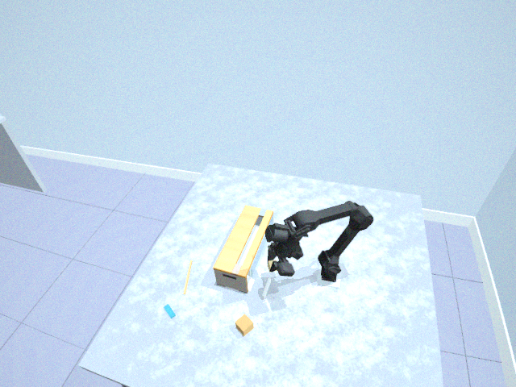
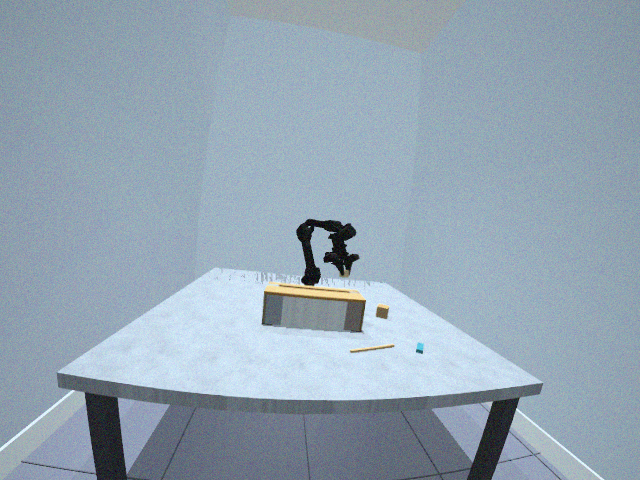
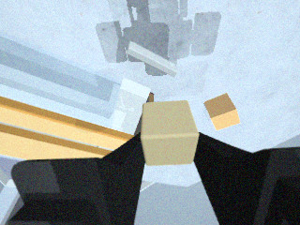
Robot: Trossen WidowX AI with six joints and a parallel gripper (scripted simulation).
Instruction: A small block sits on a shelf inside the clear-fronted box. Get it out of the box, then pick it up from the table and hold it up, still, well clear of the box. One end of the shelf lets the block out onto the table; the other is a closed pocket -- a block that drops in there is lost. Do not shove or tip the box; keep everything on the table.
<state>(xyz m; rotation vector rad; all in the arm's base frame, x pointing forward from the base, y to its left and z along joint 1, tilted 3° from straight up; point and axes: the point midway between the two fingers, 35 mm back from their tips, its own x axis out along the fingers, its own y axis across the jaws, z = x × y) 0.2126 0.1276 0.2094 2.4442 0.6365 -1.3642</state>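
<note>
Now: gripper tip 10 mm past the tan block, 10 mm to the left of it and 10 mm below it. Also, from my gripper tip: box (110 mm ahead, 160 mm to the right, 110 mm below); then thin yellow stick (370 mm ahead, 30 mm to the left, 170 mm below).
</note>
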